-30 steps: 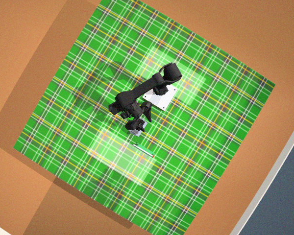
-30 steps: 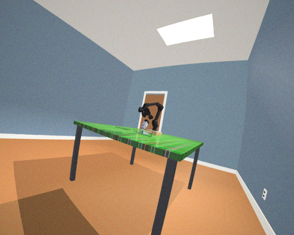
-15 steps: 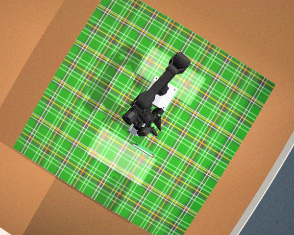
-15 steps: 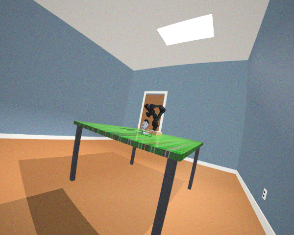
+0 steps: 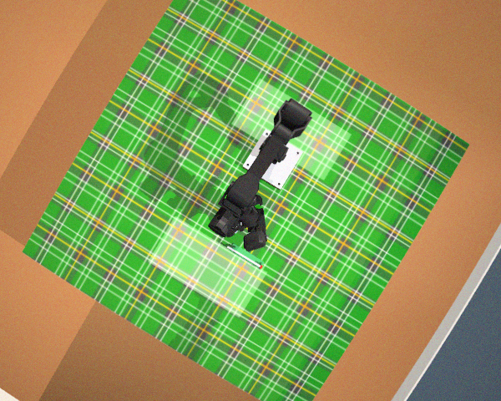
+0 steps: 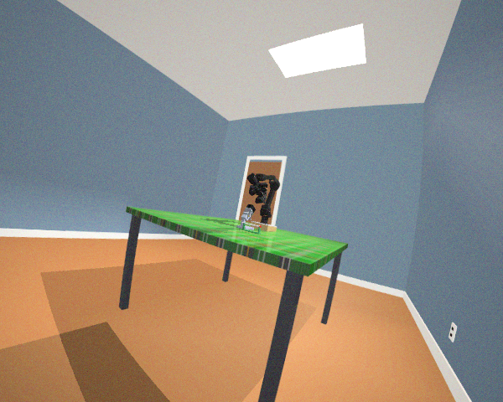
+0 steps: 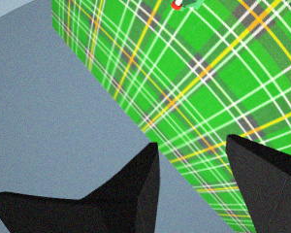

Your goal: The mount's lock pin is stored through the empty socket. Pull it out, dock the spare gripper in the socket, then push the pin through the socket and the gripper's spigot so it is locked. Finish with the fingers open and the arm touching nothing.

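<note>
Now: the green translucent block 20 cm below my gripper tip, 12 cm ahead of it and 1 cm to the right of it. The rest, counted from my gripper tip: spare gripper (12 cm to the right, 10 cm below); then socket (17 cm below, 12 cm to the right, 1 cm ahead).
</note>
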